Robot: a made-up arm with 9 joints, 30 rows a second.
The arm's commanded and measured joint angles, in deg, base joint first. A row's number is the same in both.
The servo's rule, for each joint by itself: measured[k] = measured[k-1] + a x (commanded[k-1-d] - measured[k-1]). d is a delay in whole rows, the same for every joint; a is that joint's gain. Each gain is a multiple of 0.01, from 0.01 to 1. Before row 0 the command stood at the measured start. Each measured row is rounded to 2 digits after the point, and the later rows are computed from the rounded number. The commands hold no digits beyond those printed.
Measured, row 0: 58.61, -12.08, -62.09, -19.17, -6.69, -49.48, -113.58, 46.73, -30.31
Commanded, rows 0 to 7: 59.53, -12.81, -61.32, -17.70, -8.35, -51.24, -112.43, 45.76, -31.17; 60.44, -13.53, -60.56, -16.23, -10.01, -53.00, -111.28, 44.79, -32.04; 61.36, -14.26, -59.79, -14.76, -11.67, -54.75, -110.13, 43.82, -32.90; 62.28, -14.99, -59.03, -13.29, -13.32, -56.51, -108.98, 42.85, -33.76; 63.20, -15.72, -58.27, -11.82, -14.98, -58.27, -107.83, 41.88, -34.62; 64.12, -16.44, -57.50, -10.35, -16.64, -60.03, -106.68, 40.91, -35.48; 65.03, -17.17, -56.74, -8.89, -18.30, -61.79, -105.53, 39.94, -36.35; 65.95, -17.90, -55.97, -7.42, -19.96, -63.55, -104.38, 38.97, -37.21
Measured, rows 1 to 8: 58.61, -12.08, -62.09, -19.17, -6.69, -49.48, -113.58, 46.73, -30.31; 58.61, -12.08, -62.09, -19.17, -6.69, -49.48, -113.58, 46.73, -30.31; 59.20, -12.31, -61.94, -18.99, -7.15, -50.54, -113.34, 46.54, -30.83; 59.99, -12.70, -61.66, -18.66, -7.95, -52.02, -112.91, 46.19, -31.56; 60.87, -13.20, -61.29, -18.19, -8.99, -53.66, -112.33, 45.72, -32.36; 61.77, -13.77, -60.84, -17.60, -10.20, -55.37, -111.63, 45.15, -33.20; 62.69, -14.39, -60.33, -16.91, -11.54, -57.11, -110.83, 44.50, -34.05; 63.61, -15.05, -59.76, -16.12, -12.97, -58.86, -109.96, 43.78, -34.91
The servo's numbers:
d 2
a 0.64 0.32 0.20 0.12 0.28 0.60 0.21 0.20 0.60

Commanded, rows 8 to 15: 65.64, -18.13, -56.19, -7.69, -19.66, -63.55, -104.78, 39.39, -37.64; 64.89, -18.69, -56.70, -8.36, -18.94, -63.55, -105.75, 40.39, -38.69; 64.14, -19.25, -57.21, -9.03, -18.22, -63.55, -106.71, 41.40, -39.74; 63.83, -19.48, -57.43, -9.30, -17.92, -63.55, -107.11, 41.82, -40.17; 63.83, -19.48, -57.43, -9.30, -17.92, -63.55, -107.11, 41.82, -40.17; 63.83, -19.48, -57.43, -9.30, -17.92, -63.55, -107.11, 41.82, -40.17; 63.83, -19.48, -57.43, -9.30, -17.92, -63.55, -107.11, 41.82, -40.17; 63.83, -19.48, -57.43, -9.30, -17.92, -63.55, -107.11, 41.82, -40.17
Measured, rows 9 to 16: 64.52, -15.73, -59.16, -15.25, -14.46, -60.62, -109.03, 43.01, -35.77; 65.44, -16.42, -58.52, -14.31, -16.00, -62.38, -108.05, 42.20, -36.63; 65.57, -16.97, -58.05, -13.52, -17.02, -63.08, -107.36, 41.64, -37.24; 65.13, -17.52, -57.78, -12.90, -17.56, -63.36, -107.02, 41.39, -38.11; 64.50, -18.07, -57.67, -12.44, -17.74, -63.47, -106.95, 41.39, -39.09; 64.07, -18.52, -57.62, -12.06, -17.79, -63.52, -106.98, 41.48, -39.74; 63.92, -18.83, -57.58, -11.73, -17.83, -63.54, -107.01, 41.55, -40.00; 63.86, -19.04, -57.55, -11.44, -17.86, -63.55, -107.03, 41.60, -40.10
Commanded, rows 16 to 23: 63.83, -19.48, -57.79, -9.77, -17.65, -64.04, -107.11, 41.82, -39.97; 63.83, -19.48, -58.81, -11.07, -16.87, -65.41, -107.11, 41.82, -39.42; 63.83, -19.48, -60.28, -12.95, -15.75, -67.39, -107.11, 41.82, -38.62; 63.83, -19.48, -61.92, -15.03, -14.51, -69.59, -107.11, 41.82, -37.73; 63.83, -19.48, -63.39, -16.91, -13.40, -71.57, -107.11, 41.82, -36.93; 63.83, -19.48, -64.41, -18.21, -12.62, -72.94, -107.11, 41.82, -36.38; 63.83, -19.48, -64.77, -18.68, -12.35, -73.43, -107.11, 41.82, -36.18; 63.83, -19.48, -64.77, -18.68, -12.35, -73.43, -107.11, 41.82, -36.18
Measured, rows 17 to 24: 63.84, -19.18, -57.53, -11.18, -17.88, -63.55, -107.05, 41.64, -40.14; 63.83, -19.28, -57.51, -10.95, -17.89, -63.55, -107.06, 41.68, -40.16; 63.83, -19.34, -57.57, -10.81, -17.82, -63.84, -107.07, 41.71, -40.05; 63.83, -19.38, -57.82, -10.84, -17.55, -64.78, -107.08, 41.73, -39.67; 63.83, -19.41, -58.31, -11.09, -17.05, -66.35, -107.09, 41.75, -39.04; 63.83, -19.43, -59.03, -11.56, -16.34, -68.29, -107.09, 41.76, -38.25; 63.83, -19.45, -59.90, -12.20, -15.52, -70.26, -107.09, 41.77, -37.46; 63.83, -19.46, -60.80, -12.92, -14.71, -71.87, -107.09, 41.78, -36.81
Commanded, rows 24 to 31: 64.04, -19.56, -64.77, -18.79, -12.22, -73.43, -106.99, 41.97, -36.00; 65.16, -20.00, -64.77, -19.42, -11.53, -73.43, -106.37, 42.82, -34.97; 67.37, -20.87, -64.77, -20.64, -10.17, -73.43, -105.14, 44.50, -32.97; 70.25, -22.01, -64.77, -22.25, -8.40, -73.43, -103.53, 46.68, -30.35; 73.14, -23.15, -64.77, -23.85, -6.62, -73.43, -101.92, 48.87, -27.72; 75.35, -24.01, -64.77, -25.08, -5.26, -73.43, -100.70, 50.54, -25.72; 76.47, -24.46, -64.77, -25.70, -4.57, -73.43, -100.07, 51.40, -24.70; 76.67, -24.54, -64.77, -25.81, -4.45, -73.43, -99.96, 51.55, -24.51
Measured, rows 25 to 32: 63.83, -19.47, -61.59, -13.61, -14.05, -72.81, -107.09, 41.79, -36.43; 63.83, -19.47, -62.23, -14.22, -13.57, -73.18, -107.09, 41.80, -36.28; 63.96, -19.50, -62.74, -14.77, -13.19, -73.33, -107.07, 41.83, -36.11; 64.73, -19.66, -63.15, -15.33, -12.73, -73.39, -106.92, 42.03, -35.43; 66.42, -20.05, -63.47, -15.97, -12.01, -73.41, -106.55, 42.52, -33.95; 68.87, -20.68, -63.73, -16.72, -11.00, -73.42, -105.92, 43.35, -31.79; 71.60, -21.47, -63.94, -17.58, -9.77, -73.43, -105.08, 44.45, -29.35; 74.00, -22.28, -64.11, -18.48, -8.51, -73.43, -104.16, 45.67, -27.17
